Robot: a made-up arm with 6 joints.
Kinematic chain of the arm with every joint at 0, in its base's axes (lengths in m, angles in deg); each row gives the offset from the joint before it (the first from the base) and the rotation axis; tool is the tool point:
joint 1: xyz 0 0 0.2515 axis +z
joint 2: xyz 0 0 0 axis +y
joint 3: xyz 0 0 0.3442 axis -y
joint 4: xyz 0 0 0 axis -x
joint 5: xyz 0.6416 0 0 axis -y
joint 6: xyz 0 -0.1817 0 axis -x
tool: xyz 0 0 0
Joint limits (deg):
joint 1: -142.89..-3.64
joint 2: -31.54..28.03
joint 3: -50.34..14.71
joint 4: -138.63..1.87
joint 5: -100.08..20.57
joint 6: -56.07..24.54
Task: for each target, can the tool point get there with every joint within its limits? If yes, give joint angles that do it. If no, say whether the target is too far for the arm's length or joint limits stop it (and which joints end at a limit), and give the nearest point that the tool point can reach.
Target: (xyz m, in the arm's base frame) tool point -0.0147 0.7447 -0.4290
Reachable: no: joint limits stop it (at a limit: joint 1, joint 2, joint 3, joint 4) | nearest point 0.1818 0.1251 -0.0973 | short by 0.730 m
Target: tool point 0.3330 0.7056 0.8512
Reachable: no: joint limits stop it (at a limit: joint 1, joint 2, joint 4) | nearest point 0.3739 0.1129 0.9026 | short by 0.596 m
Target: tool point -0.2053 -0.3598 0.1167
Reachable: yes | joints -106.29 -9.29 -41.76 -58.05 -11.10 2.22
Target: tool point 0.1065 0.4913 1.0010
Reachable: no: joint limits stop it (at a limit: joint 1, joint 2, joint 3, joint 4) | nearest point 0.3583 0.1138 0.9253 | short by 0.460 m
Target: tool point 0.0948 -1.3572 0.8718
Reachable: no: too far | nearest point 0.0523 -0.7481 0.5934 | short by 0.671 m
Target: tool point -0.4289 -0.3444 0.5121
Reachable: yes | joints -128.93 -19.69 -13.03 -49.83 -12.10 -36.69
